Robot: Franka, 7 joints.
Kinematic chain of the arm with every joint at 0, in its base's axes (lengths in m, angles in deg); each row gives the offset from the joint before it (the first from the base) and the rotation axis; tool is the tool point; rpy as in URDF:
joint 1: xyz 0 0 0.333 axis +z
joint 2: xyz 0 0 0 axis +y
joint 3: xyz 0 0 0.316 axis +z
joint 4: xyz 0.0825 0 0 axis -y
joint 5: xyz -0.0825 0 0.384 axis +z
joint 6: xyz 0 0 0 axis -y
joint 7: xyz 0.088 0 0 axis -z
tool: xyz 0 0 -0.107 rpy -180 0 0
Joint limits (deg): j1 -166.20..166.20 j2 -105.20..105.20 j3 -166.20..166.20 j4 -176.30..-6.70 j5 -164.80..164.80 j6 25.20..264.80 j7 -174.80..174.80
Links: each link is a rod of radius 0.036 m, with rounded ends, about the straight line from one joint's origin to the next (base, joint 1, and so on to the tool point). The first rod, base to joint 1, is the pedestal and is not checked.
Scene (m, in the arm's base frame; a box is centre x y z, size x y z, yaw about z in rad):
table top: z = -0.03
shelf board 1: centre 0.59 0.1 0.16 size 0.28 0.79 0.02 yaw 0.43
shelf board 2: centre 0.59 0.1 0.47 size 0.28 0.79 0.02 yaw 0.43
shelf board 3: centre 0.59 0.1 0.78 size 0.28 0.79 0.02 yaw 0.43
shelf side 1: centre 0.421 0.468 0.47 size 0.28 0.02 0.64 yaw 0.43
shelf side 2: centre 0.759 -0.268 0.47 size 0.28 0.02 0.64 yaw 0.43
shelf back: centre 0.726 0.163 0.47 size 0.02 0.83 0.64 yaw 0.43
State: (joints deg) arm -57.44 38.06 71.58 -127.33 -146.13 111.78 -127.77
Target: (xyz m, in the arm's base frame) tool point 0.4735 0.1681 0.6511
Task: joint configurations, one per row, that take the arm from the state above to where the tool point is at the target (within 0.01 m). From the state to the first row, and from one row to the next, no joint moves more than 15 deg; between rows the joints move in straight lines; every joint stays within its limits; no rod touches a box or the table.
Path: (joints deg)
1: -58.77 48.34 80.71 -137.12 -149.86 97.77 -136.39
2: -60.10 58.62 89.85 -146.92 -153.60 83.75 -145.01
3: -61.43 68.90 98.98 -156.71 -157.33 69.74 -153.63
4: -62.76 79.18 108.12 -166.51 -161.07 55.73 -162.25
5: -64.08 89.46 117.25 -176.30 -164.80 41.72 -170.88
6: -70.31 89.13 122.65 -172.09 -161.98 56.37 -162.25
7: -76.54 88.79 128.04 -167.89 -159.16 71.03 -153.63
8: -82.76 88.46 133.44 -163.68 -156.34 85.69 -145.01
9: -88.99 88.12 138.83 -159.48 -153.52 100.35 -136.39
10: -95.22 87.79 144.23 -155.27 -150.70 115.01 -127.77
11: -88.63 77.19 137.25 -145.26 -150.68 113.58 -127.77
12: -82.03 66.60 130.27 -135.24 -150.67 112.15 -127.77
13: -75.44 56.00 123.28 -125.23 -150.65 110.72 -127.77

